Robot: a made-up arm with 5 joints.
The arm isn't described. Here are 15 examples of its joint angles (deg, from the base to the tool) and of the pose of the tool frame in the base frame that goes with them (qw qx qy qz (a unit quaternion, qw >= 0); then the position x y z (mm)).
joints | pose
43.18 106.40 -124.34 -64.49 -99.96 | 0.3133 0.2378 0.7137 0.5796 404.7 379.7 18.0
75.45 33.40 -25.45 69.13 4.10 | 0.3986 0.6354 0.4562 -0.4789 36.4 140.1 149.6
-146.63 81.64 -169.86 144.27 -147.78 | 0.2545 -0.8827 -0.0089 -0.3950 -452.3 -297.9 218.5
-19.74 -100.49 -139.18 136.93 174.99 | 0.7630 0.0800 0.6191 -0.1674 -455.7 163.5 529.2
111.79 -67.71 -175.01 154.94 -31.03 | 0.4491 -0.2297 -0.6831 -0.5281 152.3 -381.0 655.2
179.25 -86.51 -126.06 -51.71 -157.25 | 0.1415 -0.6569 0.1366 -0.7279 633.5 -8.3 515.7
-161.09 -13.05 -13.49 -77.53 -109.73 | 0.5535 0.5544 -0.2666 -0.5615 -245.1 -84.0 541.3
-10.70 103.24 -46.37 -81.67 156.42 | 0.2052 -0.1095 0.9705 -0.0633 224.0 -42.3 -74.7
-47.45 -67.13 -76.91 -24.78 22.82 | 0.2123 0.0797 -0.0561 0.9723 -149.0 162.3 892.5
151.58 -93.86 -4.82 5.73 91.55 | 0.6178 -0.5963 -0.3445 0.3795 -58.3 31.5 564.9
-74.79 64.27 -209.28 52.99 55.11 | 0.1230 0.2941 -0.6292 0.7089 138.1 -508.1 764.7
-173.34 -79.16 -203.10 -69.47 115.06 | 0.0351 0.8090 0.5834 0.0630 466.4 54.5 186.7
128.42 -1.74 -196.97 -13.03 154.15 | 0.6016 0.2666 -0.0609 0.7505 150.7 -189.9 926.2
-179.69 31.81 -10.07 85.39 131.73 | 0.3270 0.5413 0.2443 0.7351 -24.1 -0.1 222.5
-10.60 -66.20 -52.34 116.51 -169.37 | 0.0177 0.1842 0.9827 0.0000 51.0 -9.5 569.2
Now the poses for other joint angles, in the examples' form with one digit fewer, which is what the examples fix.
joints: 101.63 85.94 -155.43 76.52 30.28
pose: 0.056 0.811 0.582 -0.025 -135 655 118
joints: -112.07 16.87 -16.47 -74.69 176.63
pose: 0.322 0.648 0.465 -0.511 -130 -322 386
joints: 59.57 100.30 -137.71 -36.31 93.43
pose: 0.583 -0.765 0.233 -0.140 330 561 89
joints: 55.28 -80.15 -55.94 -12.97 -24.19
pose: 0.258 -0.205 -0.171 -0.929 -95 -138 827
